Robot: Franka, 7 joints.
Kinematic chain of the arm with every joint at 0, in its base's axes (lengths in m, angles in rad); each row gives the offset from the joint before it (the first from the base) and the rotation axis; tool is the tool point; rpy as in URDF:
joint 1: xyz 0 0 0.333 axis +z
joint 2: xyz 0 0 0 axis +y
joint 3: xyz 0 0 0.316 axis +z
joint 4: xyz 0.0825 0 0 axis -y
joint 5: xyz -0.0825 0 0.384 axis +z
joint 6: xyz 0 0 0 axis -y
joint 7: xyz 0.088 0 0 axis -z
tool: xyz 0 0 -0.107 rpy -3.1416 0 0
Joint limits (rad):
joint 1: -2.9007..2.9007
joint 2: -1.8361..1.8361
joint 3: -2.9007..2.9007
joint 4: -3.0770..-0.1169
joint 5: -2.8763..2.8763
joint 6: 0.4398..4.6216
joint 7: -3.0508..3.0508
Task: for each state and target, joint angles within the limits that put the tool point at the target. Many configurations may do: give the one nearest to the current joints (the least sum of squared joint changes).
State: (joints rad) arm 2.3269 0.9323 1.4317 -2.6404 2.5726 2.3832 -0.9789
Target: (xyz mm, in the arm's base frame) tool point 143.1 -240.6 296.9
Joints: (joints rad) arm 2.8770 1.1909 1.7767 -3.0770 2.5711 2.4488 -0.9789
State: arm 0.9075 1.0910 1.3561 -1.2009 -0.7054 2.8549 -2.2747
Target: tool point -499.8 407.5 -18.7
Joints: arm 1.5160 1.6989 1.0094 -1.5799 -0.7018 2.7168 -2.2747
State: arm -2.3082 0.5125 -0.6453 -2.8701 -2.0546 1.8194 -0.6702
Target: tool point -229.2 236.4 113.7
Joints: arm -2.6214 0.7522 -0.8087 -2.7702 -2.0713 1.8505 -0.6702
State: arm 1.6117 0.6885 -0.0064 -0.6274 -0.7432 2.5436 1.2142
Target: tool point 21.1 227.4 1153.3
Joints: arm 1.4683 0.1556 -0.0674 -0.2046 -0.7331 2.5495 1.2142
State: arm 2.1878 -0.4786 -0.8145 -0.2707 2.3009 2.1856 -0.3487
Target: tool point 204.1 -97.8 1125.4
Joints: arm 2.3734 -0.4607 -0.9501 -0.4264 2.1455 1.5882 -0.3487
